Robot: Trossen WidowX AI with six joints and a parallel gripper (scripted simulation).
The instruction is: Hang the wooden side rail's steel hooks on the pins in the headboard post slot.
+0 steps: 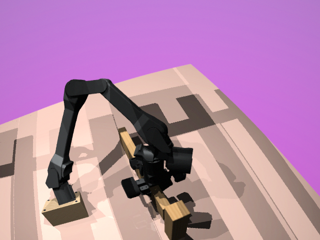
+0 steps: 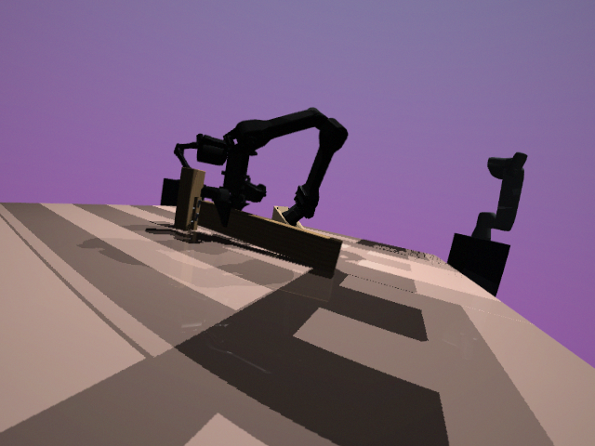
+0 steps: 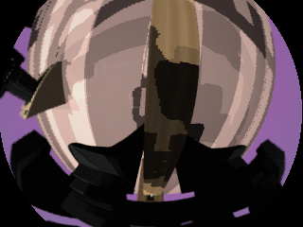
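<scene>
My gripper tip is now 15 cm to the left of the wooden headboard post, 4 cm below it and 2 cm past it.
</scene>
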